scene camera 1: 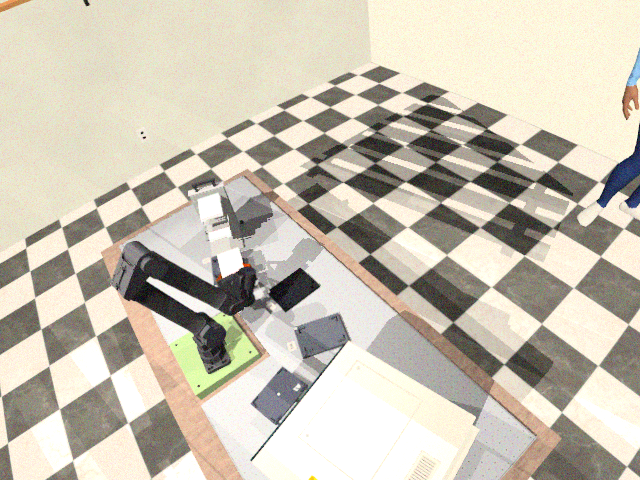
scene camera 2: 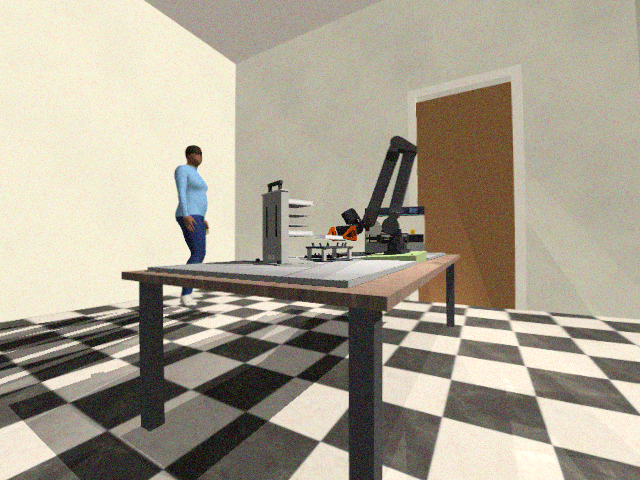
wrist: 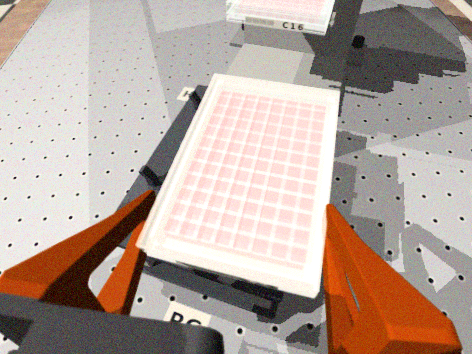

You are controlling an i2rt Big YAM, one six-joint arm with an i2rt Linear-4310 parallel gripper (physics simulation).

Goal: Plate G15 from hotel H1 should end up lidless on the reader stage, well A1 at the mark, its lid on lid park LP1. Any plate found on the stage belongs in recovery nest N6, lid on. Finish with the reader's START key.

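Places are measured from the arm's base along level axes (x ahead, y left, z up), in millimetres.
Pixels of known places: gripper, fingertip midpoint: (scene camera 1: 232, 269) (scene camera 2: 334, 237) (wrist: 238, 205); arm's base, link origin: (scene camera 1: 214, 355) (scene camera 2: 397, 253).
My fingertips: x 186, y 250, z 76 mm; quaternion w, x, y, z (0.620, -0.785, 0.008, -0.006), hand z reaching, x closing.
Note:
For each thing: its top centre in the pictures, then the offset to it from my fingertips. "spot": a spot on its surface instead.
- white plate with pink wells, top centre: (wrist: 254, 152) (scene camera 1: 230, 262) dy +28, dx +6, dz +9 mm
- plate, surface spot: (wrist: 280, 24) spot: dy +169, dx +20, dz +8 mm
- cream reader housing, top centre: (scene camera 1: 363, 441) (scene camera 2: 394, 210) dy -802, dx +67, dz +195 mm
- black rectangular pad, surface spot: (scene camera 1: 294, 289) spot: dy -149, dx +171, dz -90 mm
A white plate with pink wells (scene camera 1: 230, 259) (scene camera 2: 336, 237) (wrist: 255, 170) is between the orange fingers of my gripper (scene camera 1: 234, 270) (scene camera 2: 342, 235) (wrist: 238, 205), which is shut on its long sides. The plate is held above a dark raised stand (scene camera 2: 324, 252) (wrist: 167, 142), turned relative to it, with a gap below in scene camera 2. The tag by the stand (wrist: 187, 317) reads RG, partly cut off. The plate's name is not readable, and I cannot tell if it has a lid. Hotel H1 (scene camera 2: 275, 227) holds several plates; one plate (wrist: 280, 24) is labelled C16.
The cream reader housing (scene camera 1: 372, 408) covers the near end of the table. A black rectangular pad (scene camera 1: 294, 289) and two grey-blue nests (scene camera 1: 323, 334) (scene camera 1: 279, 395) lie between the stand and the reader. The arm's green base plate (scene camera 1: 240, 343) is beside them. A person (scene camera 2: 192, 191) stands beyond the table.

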